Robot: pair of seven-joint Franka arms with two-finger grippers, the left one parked.
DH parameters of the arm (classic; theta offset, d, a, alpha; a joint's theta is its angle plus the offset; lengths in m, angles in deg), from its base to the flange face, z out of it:
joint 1: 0 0.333 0 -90
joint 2: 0 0 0 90
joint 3: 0 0.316 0.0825 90
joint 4: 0 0 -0.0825 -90
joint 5: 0 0.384 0 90
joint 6: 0 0 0.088 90
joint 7: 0 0.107 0 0
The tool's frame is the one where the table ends.
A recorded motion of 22 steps. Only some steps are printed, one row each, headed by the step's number.
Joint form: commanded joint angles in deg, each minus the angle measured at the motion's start. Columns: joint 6, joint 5, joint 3, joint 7, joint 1, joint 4, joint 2.
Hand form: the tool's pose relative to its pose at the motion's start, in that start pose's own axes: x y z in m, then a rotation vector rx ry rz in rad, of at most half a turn. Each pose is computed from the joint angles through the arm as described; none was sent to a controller.
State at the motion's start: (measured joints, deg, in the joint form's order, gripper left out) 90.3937 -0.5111 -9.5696 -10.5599 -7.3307 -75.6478 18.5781
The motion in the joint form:
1: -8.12 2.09 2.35 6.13 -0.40 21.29 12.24
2: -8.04 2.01 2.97 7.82 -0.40 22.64 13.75
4: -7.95 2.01 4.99 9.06 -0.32 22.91 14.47
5: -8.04 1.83 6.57 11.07 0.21 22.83 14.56
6: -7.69 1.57 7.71 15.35 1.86 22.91 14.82
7: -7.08 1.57 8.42 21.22 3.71 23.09 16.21
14: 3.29 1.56 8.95 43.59 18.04 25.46 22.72
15: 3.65 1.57 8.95 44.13 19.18 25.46 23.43
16: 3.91 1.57 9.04 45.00 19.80 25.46 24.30
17: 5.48 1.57 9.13 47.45 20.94 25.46 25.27
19: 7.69 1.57 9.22 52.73 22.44 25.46 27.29
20: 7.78 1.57 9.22 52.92 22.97 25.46 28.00
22: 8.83 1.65 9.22 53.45 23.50 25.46 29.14
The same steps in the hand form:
1: 0.0457 -0.0285 -0.0218 0.0199 0.0204 0.0608
2: 0.0531 -0.0342 -0.0150 0.0213 0.0188 0.0795
4: 0.0584 -0.0519 -0.0089 0.0379 0.0133 0.0685
5: 0.0601 -0.0709 -0.0077 0.0480 0.0087 0.0706
6: 0.0628 -0.0999 -0.0071 0.0516 0.0107 0.0999
7: 0.0698 -0.1293 0.0059 0.0547 -0.0019 0.1592
14: 0.0833 -0.3214 0.0434 0.0860 0.0955 0.2946
15: 0.0820 -0.3369 0.0514 0.0835 0.0898 0.2842
16: 0.0825 -0.3466 0.0620 0.0801 0.0794 0.2874
17: 0.0829 -0.3636 0.0715 0.0871 0.0869 0.3094
19: 0.0848 -0.3868 0.0936 0.0931 0.0858 0.3746
20: 0.0842 -0.3944 0.1027 0.0872 0.0766 0.3687
22: 0.0858 -0.4031 0.1159 0.0876 0.0743 0.3691

